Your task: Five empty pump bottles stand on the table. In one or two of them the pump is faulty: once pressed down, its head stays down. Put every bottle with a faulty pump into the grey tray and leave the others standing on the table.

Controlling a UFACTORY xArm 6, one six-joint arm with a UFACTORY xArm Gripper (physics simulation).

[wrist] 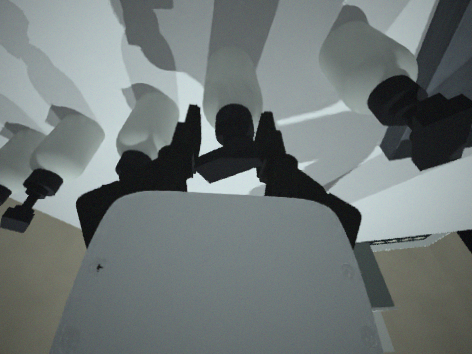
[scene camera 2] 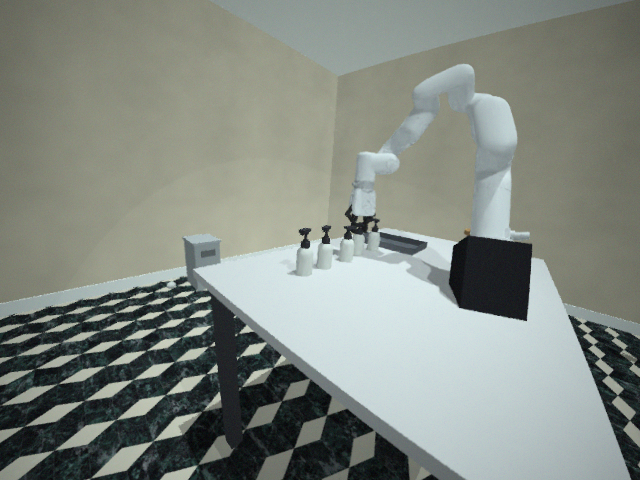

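Where they show: gripper, fingertip midpoint: [wrist: 229,124] [scene camera 2: 358,232]; arm's base, origin of the base link: [scene camera 2: 487,244].
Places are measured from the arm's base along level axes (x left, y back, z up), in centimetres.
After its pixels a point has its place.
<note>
A white pump bottle [scene camera 2: 358,244] @[x 1.2, y -41.7, z -9.3 cm] [wrist: 232,75] @[x -1.5, y -45.7, z -7.5 cm] stands between the fingers of my gripper [scene camera 2: 362,227] @[x -0.6, y -43.3, z -5.0 cm] [wrist: 229,124] @[x -0.6, y -43.3, z -5.0 cm]. The gripper is shut on its black pump head; no stem shows between head and collar in the wrist view. One bottle [scene camera 2: 373,241] @[x -9.8, y -41.1, z -9.5 cm] [wrist: 357,60] @[x -10.4, y -44.1, z -7.9 cm] stands beside it, nearest the grey tray [scene camera 2: 402,246] @[x -19.4, y -31.7, z -11.2 cm] [wrist: 434,47] @[x -19.4, y -41.2, z -12.4 cm]. On the other side stand a bottle [scene camera 2: 346,250] @[x 11.6, y -40.2, z -9.5 cm] [wrist: 149,120] @[x 7.8, y -43.4, z -8.9 cm], its head hidden behind a finger in the wrist view, another [scene camera 2: 324,256] @[x 23.0, y -40.7, z -9.5 cm] [wrist: 70,145] @[x 18.7, y -43.3, z -9.0 cm] with its stem showing, and the end bottle [scene camera 2: 304,261] @[x 31.9, y -40.8, z -9.3 cm] [wrist: 19,152] @[x 28.0, y -43.9, z -10.0 cm], partly cut off in the wrist view.
The bottles stand in a row on the white table [scene camera 2: 372,320] @[x 36.8, y -14.9, z -14.1 cm]. A large black block [scene camera 2: 491,279] @[x 10.7, y 3.0, z -6.4 cm] stands near the arm's base. A grey cabinet [scene camera 2: 202,253] stands beyond the table's left corner. The tray lies behind the bottle nearest it in the scene view.
</note>
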